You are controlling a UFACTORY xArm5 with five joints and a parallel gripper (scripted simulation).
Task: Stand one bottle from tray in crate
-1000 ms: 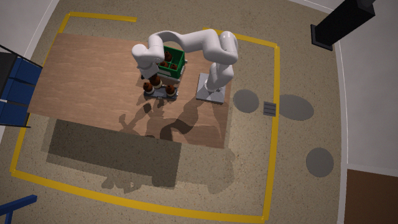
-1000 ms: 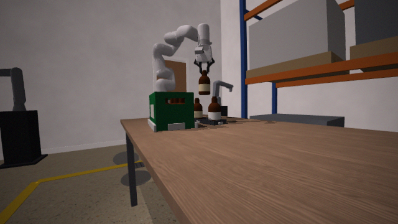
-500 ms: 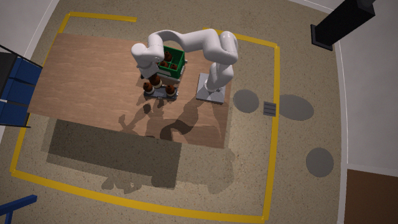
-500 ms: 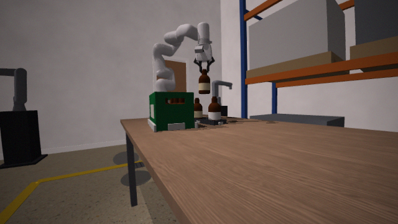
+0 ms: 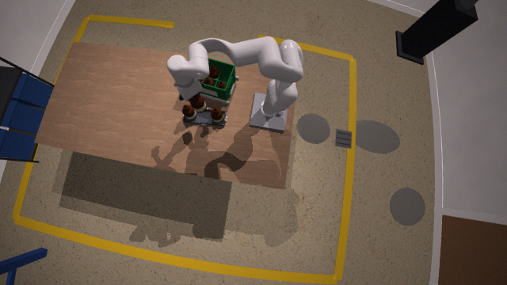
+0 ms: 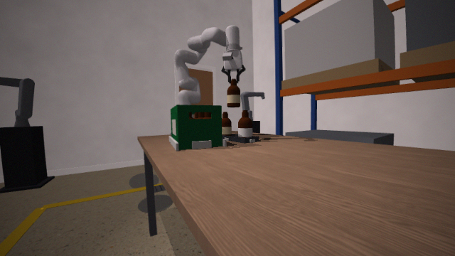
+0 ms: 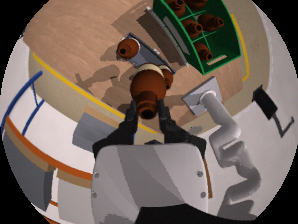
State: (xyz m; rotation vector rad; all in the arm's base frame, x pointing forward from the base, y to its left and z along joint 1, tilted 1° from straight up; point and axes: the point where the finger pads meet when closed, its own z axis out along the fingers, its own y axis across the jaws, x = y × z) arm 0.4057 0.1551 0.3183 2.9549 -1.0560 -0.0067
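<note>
The bottle lies 80 mm below my hand. The rest, counted from my hand: tray (320 mm below); then green crate (10 mm ahead, 240 mm to the right, 250 mm below).
</note>
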